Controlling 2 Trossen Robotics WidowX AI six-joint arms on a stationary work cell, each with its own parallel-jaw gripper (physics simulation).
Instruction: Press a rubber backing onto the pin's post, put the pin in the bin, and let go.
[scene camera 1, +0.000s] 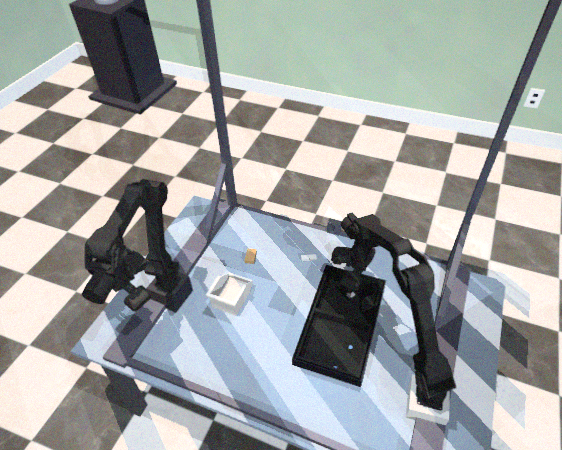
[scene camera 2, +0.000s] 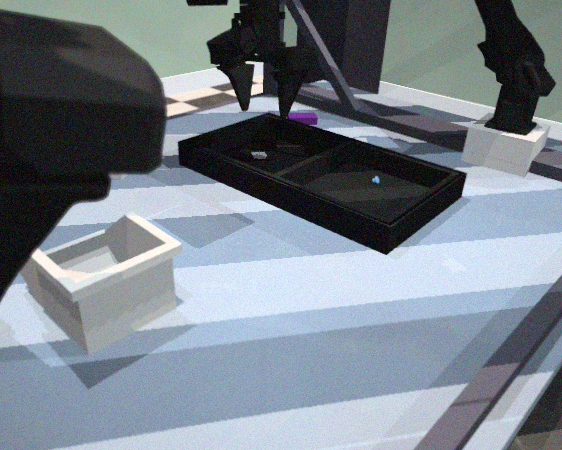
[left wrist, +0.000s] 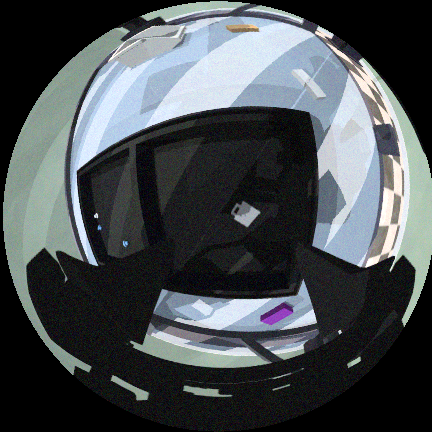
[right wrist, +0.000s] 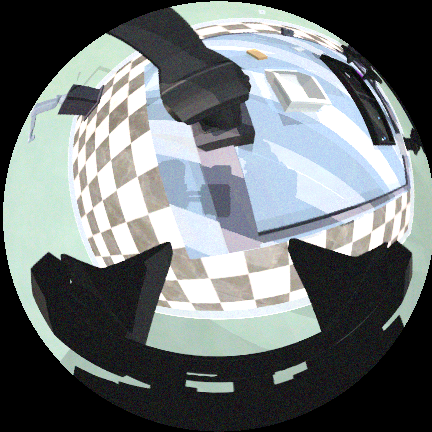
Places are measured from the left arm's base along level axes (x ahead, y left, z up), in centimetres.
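Pixels of known places: left gripper, fingertip midpoint: (scene camera 2: 263, 114) (left wrist: 238, 247); right gripper, fingertip midpoint: (scene camera 1: 124, 296) (right wrist: 232, 247); left arm's base, link origin: (scene camera 1: 429, 396) (scene camera 2: 510, 126); right arm's base, link origin: (scene camera 1: 167, 282) (right wrist: 217, 113).
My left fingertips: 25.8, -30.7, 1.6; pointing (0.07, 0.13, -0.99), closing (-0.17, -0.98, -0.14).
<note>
For each thing: its middle in the pictures, then the offset to it from my left fingertips, as dx, dy, dz.
- small grey-white piece, body centre: (left wrist: 244, 214) (scene camera 2: 259, 152) (scene camera 1: 350, 293) +0.5, -0.4, -6.4
- black tray, body centre: (left wrist: 148, 216) (scene camera 2: 314, 168) (scene camera 1: 341, 320) +1.6, +11.1, -5.5
- small white round piece, body centre: (left wrist: 95, 215) +2.9, +27.7, -6.6
- white bin, body centre: (scene camera 2: 98, 273) (right wrist: 294, 86) (scene camera 1: 230, 292) +39.3, +10.8, -4.0
- orange block, body centre: (right wrist: 256, 53) (scene camera 1: 250, 256) +38.6, -7.8, -6.7
- thin white piece, body centre: (scene camera 2: 125, 167) (left wrist: 308, 83) (scene camera 1: 308, 257) +17.8, -12.4, -6.9
- purple block, body centre: (left wrist: 276, 314) (scene camera 2: 302, 118) -19.2, -5.5, -6.7
The pin, a small grey-white piece (scene camera 1: 351, 294) (scene camera 2: 259, 155) (left wrist: 246, 214), lies in the far compartment of the black tray (scene camera 2: 280, 192). Blue rubber backings (scene camera 1: 350, 346) (scene camera 2: 376, 179) (left wrist: 125, 243) lie in the other compartment; a small white round piece (left wrist: 96, 215) is there too. My left gripper (scene camera 2: 265, 114) (left wrist: 238, 247) is open and empty, fingers down above the pin's compartment. My right gripper (right wrist: 232, 247) is open and empty, away from the tray at the left of scene camera 1. The white bin (scene camera 1: 226, 306) (scene camera 2: 125, 300) stands between the right arm and the tray. The pin's post cannot be made out.
An orange block (scene camera 1: 250, 256) (left wrist: 242, 28) (right wrist: 257, 54) lies beyond the bin. A thin white piece (scene camera 1: 308, 257) (left wrist: 308, 84) lies near the table's far edge. A purple block (scene camera 2: 303, 118) (left wrist: 276, 314) lies just outside the tray, on the left arm's side. Dark frame posts rise from the table.
</note>
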